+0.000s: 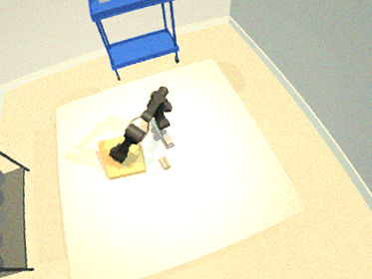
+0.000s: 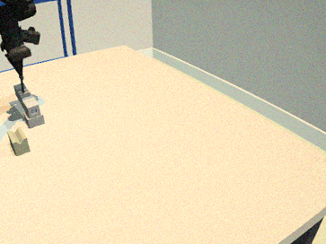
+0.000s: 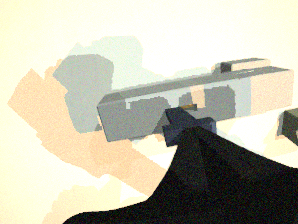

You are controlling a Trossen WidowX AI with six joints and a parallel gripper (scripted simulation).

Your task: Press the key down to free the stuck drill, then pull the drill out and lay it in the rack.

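My gripper tip is 30 mm above the dark key. Also, from my gripper tip: grey block fixture: 30 mm to the right, 80 mm below; drill: 50 mm to the right, 70 mm below; grey block: 40 mm behind, 210 mm to the right, 110 mm below.
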